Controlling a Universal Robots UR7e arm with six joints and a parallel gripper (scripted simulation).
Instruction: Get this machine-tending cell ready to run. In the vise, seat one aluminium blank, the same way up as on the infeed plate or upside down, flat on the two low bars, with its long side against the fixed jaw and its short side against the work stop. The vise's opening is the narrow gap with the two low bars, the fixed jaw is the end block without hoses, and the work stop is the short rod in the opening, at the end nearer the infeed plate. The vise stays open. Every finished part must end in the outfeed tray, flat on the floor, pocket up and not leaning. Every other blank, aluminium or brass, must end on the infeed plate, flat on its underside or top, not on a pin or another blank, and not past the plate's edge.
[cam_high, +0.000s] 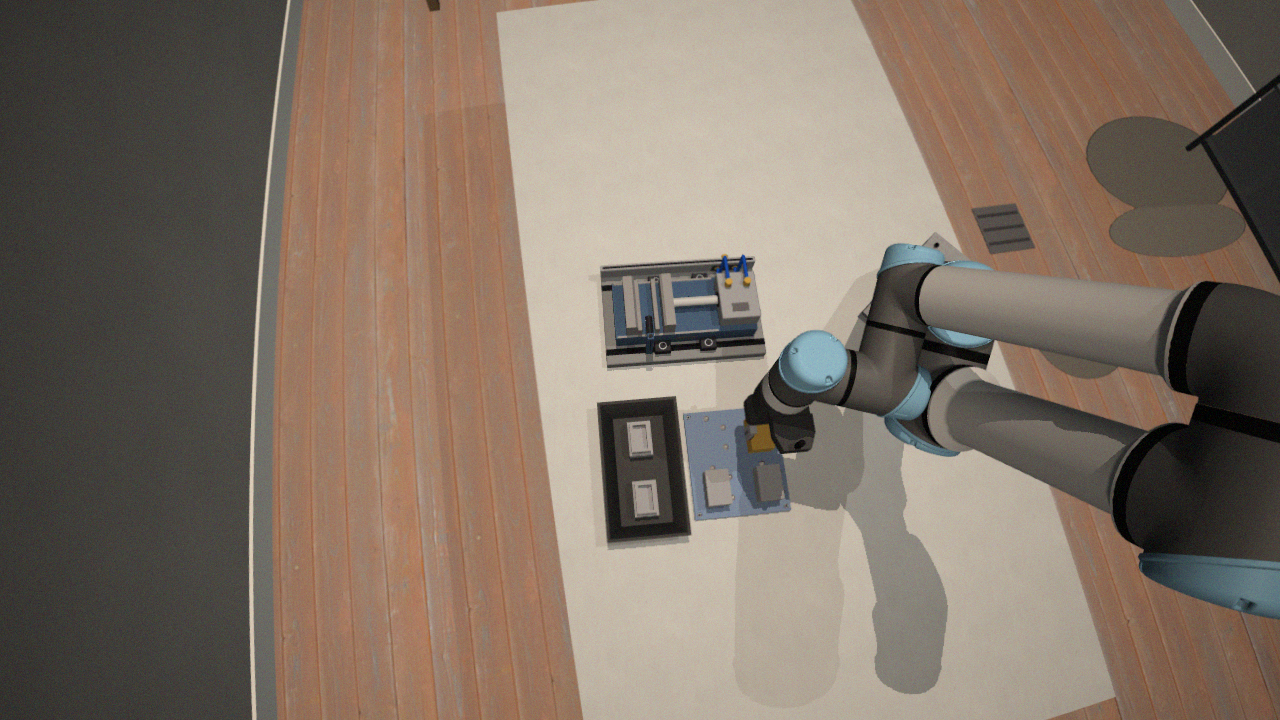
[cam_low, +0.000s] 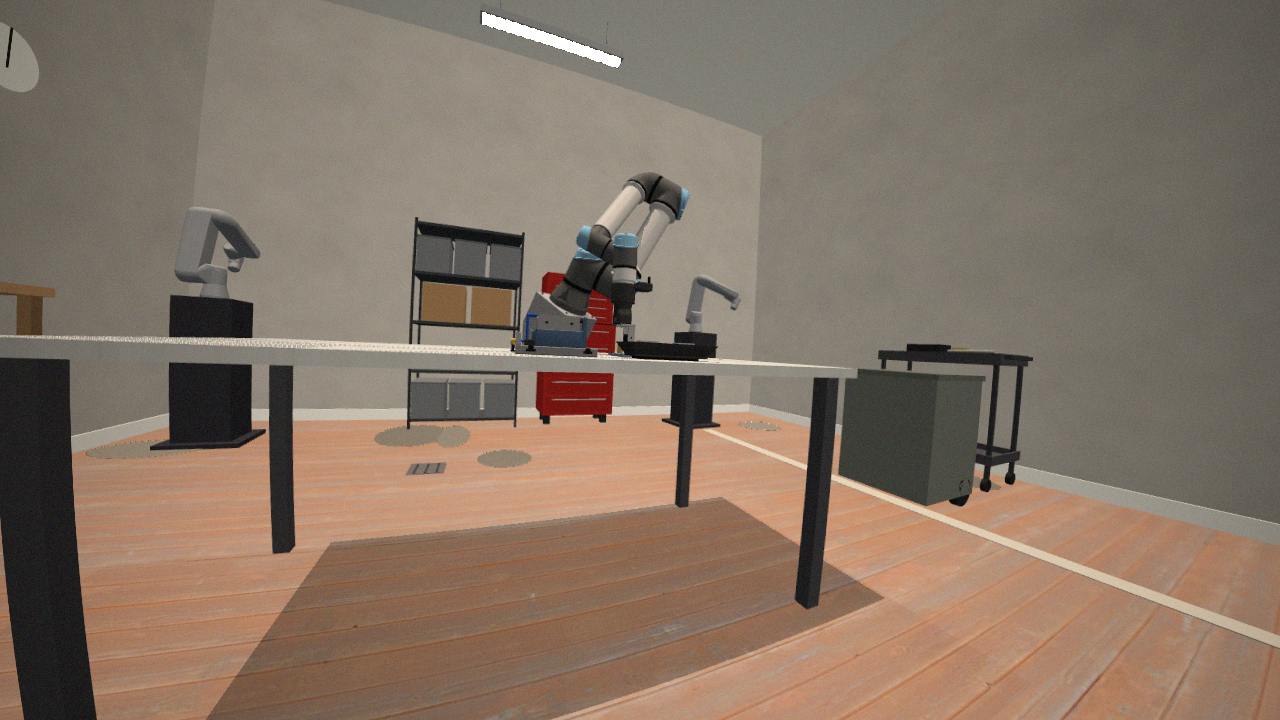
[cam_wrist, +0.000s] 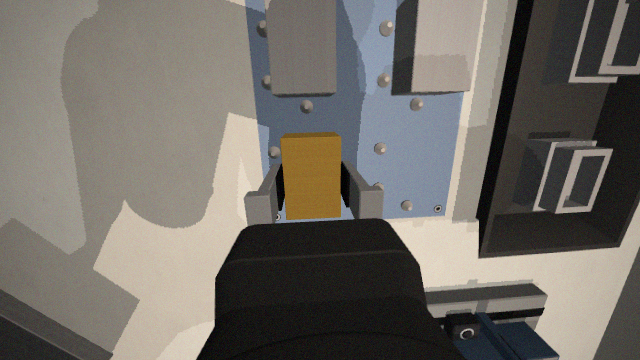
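Right now the brass blank is 30 mm below my hand. The rest, counted from my hand: blue infeed plate: 50 mm ahead, 30 mm to the left, 50 mm below; black work stop rod: 140 mm ahead, 230 mm to the right, 40 mm above; moving jaw: 100 mm ahead, 260 mm to the right, 20 mm above.
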